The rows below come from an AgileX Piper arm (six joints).
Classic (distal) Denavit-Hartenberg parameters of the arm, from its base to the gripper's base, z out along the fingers. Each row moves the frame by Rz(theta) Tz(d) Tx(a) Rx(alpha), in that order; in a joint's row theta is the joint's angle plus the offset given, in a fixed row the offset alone. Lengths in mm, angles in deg.
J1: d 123; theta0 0; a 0; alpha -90
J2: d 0; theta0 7.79; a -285; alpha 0
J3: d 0; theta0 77.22; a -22; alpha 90
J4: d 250.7; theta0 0; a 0; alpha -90
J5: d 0; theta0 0; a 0; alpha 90
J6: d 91; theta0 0; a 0; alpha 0
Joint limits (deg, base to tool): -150..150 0..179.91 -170..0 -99.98..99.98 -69.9..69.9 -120..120
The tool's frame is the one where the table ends.
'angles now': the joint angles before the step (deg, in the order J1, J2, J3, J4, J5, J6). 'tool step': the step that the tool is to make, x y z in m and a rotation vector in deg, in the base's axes. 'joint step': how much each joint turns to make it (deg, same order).
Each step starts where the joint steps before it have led.
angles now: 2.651, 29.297, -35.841, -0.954, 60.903, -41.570
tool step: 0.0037, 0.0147, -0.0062, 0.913, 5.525, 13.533
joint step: -0.090, 2.989, -0.007, 10.289, 3.489, -14.628
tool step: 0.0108, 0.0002, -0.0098, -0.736, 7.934, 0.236
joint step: 0.053, 5.141, 0.005, -0.458, 2.813, 0.249
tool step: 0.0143, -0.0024, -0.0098, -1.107, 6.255, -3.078
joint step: 0.053, 5.492, -0.005, -2.187, 0.384, 3.468
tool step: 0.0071, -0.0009, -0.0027, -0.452, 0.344, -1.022
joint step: -0.017, 1.832, 0.010, -0.750, -1.581, 0.933
